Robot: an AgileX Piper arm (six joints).
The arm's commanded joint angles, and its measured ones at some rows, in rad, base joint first. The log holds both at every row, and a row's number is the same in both.
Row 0, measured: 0.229, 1.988, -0.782, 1.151, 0.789, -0.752
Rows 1 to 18, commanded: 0.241, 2.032, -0.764, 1.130, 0.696, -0.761; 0.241, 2.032, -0.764, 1.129, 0.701, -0.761; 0.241, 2.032, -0.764, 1.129, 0.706, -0.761; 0.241, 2.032, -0.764, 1.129, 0.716, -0.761; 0.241, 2.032, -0.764, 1.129, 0.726, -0.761; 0.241, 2.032, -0.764, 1.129, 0.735, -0.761; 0.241, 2.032, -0.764, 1.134, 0.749, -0.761; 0.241, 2.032, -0.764, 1.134, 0.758, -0.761; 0.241, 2.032, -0.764, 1.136, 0.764, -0.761; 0.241, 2.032, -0.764, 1.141, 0.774, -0.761; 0.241, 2.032, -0.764, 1.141, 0.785, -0.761; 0.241, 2.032, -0.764, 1.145, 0.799, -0.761; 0.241, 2.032, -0.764, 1.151, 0.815, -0.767; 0.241, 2.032, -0.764, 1.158, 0.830, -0.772; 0.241, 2.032, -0.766, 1.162, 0.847, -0.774; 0.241, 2.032, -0.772, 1.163, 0.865, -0.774; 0.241, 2.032, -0.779, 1.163, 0.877, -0.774; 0.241, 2.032, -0.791, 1.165, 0.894, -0.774
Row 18, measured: 0.223, 2.001, -0.780, 1.179, 0.870, -0.756
